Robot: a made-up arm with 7 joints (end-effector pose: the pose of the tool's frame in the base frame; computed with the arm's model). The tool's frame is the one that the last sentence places. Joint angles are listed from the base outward.
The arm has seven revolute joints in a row. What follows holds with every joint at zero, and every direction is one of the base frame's.
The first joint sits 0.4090 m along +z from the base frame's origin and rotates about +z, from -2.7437 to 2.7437 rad.
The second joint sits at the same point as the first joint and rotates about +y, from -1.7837 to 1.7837 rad.
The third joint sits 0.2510 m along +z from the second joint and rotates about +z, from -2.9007 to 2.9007 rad.
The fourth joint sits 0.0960 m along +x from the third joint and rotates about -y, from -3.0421 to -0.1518 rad.
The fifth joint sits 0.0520 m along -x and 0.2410 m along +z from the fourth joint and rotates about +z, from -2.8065 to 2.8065 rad.
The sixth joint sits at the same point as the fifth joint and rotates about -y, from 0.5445 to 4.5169 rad.
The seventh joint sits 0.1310 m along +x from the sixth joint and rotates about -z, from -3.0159 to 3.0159 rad.
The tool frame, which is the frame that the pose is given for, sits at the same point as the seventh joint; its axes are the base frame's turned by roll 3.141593, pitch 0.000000 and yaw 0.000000 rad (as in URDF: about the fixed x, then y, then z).
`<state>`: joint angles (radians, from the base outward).
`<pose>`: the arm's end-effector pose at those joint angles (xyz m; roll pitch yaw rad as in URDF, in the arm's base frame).
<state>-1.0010 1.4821 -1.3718 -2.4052 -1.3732 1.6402 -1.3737</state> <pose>-0.3063 -0.2191 0.3254 -0.2443 0.1574 1.4768</pose>
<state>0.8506 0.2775 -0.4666 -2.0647 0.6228 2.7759 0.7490</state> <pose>0.4534 0.1328 0.5531 -2.6187 -0.0573 -0.8661</pose>
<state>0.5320 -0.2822 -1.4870 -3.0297 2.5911 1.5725 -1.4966</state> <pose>0.1356 -0.1387 0.3050 -1.3055 0.2407 -1.9490</pose>
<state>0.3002 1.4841 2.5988 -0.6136 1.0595 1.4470 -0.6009</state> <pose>0.4935 0.2881 0.6998 0.7372 -0.3694 0.0214</pose>
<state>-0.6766 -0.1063 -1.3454 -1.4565 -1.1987 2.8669 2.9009</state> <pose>-0.0834 -0.3489 0.8073 -1.5620 0.2539 2.4360</pose>
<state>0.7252 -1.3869 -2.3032 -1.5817 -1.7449 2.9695 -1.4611</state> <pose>0.0094 -0.4626 0.3162 2.4815 0.2381 0.7646</pose>
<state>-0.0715 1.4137 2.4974 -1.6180 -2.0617 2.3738 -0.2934</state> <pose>0.1917 0.1773 0.8343 1.2016 -0.7570 3.0621</pose>
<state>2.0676 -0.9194 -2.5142 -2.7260 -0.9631 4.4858 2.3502</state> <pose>0.2330 -0.1366 0.3946 -1.5759 1.3607 -1.1038</pose>
